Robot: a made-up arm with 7 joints. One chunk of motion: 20 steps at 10 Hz.
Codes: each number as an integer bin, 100 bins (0 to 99) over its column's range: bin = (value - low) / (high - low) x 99, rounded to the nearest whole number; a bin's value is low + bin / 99 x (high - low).
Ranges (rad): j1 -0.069..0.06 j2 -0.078..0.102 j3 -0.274..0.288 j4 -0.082..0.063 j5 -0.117..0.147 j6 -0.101..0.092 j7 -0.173..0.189
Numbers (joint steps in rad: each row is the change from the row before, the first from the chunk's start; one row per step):
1: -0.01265 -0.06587 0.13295 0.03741 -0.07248 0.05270 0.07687
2: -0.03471 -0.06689 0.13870 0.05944 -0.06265 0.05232 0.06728
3: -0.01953 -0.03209 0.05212 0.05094 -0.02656 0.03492 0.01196
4: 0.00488 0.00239 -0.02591 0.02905 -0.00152 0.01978 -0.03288
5: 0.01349 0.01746 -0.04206 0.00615 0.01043 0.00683 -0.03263
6: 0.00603 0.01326 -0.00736 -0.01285 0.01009 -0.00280 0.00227
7: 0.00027 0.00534 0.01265 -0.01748 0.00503 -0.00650 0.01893
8: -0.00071 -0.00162 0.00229 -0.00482 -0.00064 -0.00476 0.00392
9: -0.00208 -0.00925 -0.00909 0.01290 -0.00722 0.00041 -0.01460
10: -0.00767 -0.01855 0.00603 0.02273 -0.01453 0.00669 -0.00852
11: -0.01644 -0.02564 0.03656 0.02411 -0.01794 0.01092 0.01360
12: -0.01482 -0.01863 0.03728 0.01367 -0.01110 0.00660 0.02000
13: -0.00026 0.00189 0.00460 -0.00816 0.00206 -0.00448 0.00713
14: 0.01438 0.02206 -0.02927 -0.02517 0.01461 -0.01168 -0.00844
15: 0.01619 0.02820 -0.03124 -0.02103 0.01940 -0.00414 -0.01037
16: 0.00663 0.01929 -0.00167 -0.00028 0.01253 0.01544 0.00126
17: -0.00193 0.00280 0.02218 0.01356 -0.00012 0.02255 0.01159
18: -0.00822 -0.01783 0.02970 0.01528 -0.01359 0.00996 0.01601
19: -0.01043 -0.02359 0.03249 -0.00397 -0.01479 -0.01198 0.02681
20: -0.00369 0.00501 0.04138 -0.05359 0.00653 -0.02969 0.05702
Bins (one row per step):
1: 43 7 72 82 17 79 68
2: 26 6 73 97 20 79 66
3: 38 25 57 91 34 70 51
4: 57 44 44 76 43 62 38
5: 63 53 41 60 48 55 38
6: 58 50 47 47 48 50 48
7: 53 46 50 44 46 48 52
8: 52 42 49 53 44 49 48
9: 51 38 47 65 41 52 43
10: 47 33 49 72 38 55 45
11: 40 29 55 72 37 57 51
12: 42 33 55 65 40 55 53
13: 53 44 49 50 45 50 49
14: 64 55 43 39 49 46 45
15: 65 58 43 42 51 50 44
16: 58 54 48 56 49 60 48
17: 51 44 52 65 44 63 50
18: 47 33 53 66 39 57 52
19: 45 30 54 53 38 46 55
20: 50 46 56 19 46 37 63

